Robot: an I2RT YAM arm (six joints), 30 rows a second.
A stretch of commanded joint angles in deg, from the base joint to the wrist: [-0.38 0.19 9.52 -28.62 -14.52 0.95]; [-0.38 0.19 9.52 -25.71 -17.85 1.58]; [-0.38 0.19 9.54 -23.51 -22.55 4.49]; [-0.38 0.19 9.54 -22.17 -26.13 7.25]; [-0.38 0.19 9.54 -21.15 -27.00 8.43]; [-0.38 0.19 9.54 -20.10 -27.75 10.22]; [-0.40 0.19 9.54 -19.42 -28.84 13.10]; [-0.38 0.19 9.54 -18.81 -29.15 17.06]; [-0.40 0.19 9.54 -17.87 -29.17 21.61]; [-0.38 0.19 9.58 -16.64 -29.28 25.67]
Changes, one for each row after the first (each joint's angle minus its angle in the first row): [0.00 0.00 0.00 2.91 -3.33 0.63]; [0.00 0.00 0.02 5.11 -8.03 3.54]; [0.00 0.00 0.02 6.45 -11.61 6.30]; [0.00 0.00 0.02 7.47 -12.48 7.48]; [0.00 0.00 0.02 8.52 -13.23 9.27]; [-0.02 0.00 0.02 9.20 -14.32 12.15]; [0.00 0.00 0.02 9.81 -14.63 16.11]; [-0.02 0.00 0.02 10.75 -14.65 20.66]; [0.00 0.00 0.06 11.98 -14.76 24.72]
